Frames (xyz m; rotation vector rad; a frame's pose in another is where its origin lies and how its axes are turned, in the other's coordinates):
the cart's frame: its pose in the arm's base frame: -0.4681 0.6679 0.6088 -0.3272 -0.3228 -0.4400
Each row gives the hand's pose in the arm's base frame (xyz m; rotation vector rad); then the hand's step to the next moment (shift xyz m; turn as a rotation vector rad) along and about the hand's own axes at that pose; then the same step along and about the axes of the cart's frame.
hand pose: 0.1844 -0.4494 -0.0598 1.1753 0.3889 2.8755
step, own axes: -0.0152 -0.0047 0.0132 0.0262 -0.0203 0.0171
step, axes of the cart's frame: 0.0138 0.0147 -0.0046 -0.0076 0.0124 0.0343
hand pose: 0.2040 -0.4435 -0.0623 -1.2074 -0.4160 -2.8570
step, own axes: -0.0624 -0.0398 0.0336 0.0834 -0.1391 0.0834
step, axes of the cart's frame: 0.0276 0.0715 -0.0272 -0.0417 0.1123 0.1375
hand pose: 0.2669 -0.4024 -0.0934 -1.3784 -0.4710 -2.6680
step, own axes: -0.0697 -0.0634 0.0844 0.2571 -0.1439 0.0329
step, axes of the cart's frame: 0.0394 0.1195 -0.0126 -0.1207 0.0179 0.2702
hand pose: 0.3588 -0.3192 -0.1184 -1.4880 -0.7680 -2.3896
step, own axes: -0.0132 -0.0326 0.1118 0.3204 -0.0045 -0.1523
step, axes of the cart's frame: 0.0414 0.1055 0.0299 -0.1249 -0.2213 0.2475
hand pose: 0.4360 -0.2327 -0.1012 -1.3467 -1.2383 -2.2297
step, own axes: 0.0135 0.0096 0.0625 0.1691 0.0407 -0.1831
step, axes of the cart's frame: 0.0254 0.0482 0.0348 -0.0585 -0.2239 0.1011
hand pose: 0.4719 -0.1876 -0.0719 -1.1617 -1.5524 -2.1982
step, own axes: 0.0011 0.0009 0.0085 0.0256 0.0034 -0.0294
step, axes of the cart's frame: 0.0016 0.0074 0.0041 -0.0116 -0.0347 0.0138
